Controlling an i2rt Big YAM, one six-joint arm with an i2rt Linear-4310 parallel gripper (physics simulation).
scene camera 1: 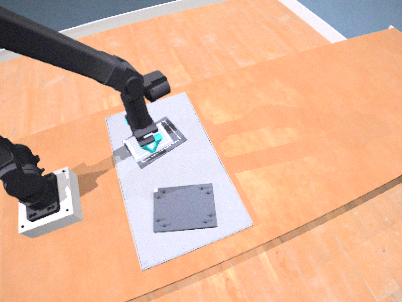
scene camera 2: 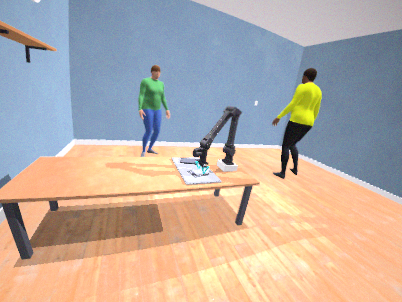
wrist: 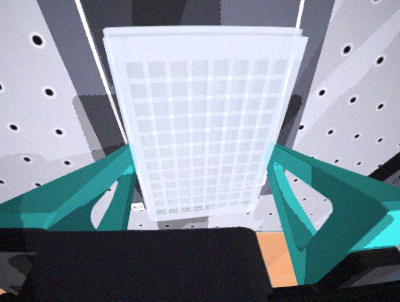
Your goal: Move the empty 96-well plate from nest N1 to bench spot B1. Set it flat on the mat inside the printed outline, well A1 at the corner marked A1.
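Pixels of known places: gripper, fingertip midpoint: (scene camera 1: 148,143) (scene camera 2: 201,171) (wrist: 203,150); arm's base at its link origin: (scene camera 1: 43,197) (scene camera 2: 227,162).
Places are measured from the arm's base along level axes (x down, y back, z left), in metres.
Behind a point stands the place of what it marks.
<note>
The white 96-well plate (scene camera 1: 134,150) @(x 0.029, y -0.272, z 0.061 m) (wrist: 200,115) @(x 0.029, y -0.348, z 0.086 m) is held across its narrow width between the teal fingers of my gripper (wrist: 203,150) @(x 0.039, y -0.318, z 0.078 m) (scene camera 1: 149,141) @(x 0.039, y -0.318, z 0.078 m) (scene camera 2: 202,167) @(x 0.039, y -0.318, z 0.078 m). It looks level and seems to hang low over the dark mat (scene camera 1: 178,135) @(x 0.044, y -0.416, z 0.067 m) (wrist: 62,30) @(x 0.044, y -0.374, z 0.150 m); the exact gap is hard to tell. The printed white outline (wrist: 101,67) @(x 0.044, y -0.360, z 0.135 m) shows beyond the plate's far end and along part of its left side. The A1 label (wrist: 137,206) @(x 0.044, y -0.250, z 0.120 m) lies beside the plate's near left corner in the wrist view. Nest N1 (scene camera 1: 185,210) @(x 0.034, y -0.344, z -0.176 m), a dark grey base with small corner pegs, holds no plate.
Mat and nest are on a light perforated board (scene camera 1: 131,220) @(x 0.046, y -0.203, z -0.139 m) (scene camera 2: 184,175) @(x 0.049, y -0.479, z 0.111 m) on the wooden table (scene camera 1: 300,120) @(x 0.059, y -0.817, z -0.040 m) (scene camera 2: 100,180) @(x 0.058, y -1.094, z 0.097 m). The arm's white base block (scene camera 1: 75,200) @(x 0.024, y -0.075, z -0.031 m) (scene camera 2: 227,165) @(x -0.001, y -0.044, z 0.065 m) stands beside the board. Two people (scene camera 2: 152,95) (scene camera 2: 305,105) stand beyond the table.
</note>
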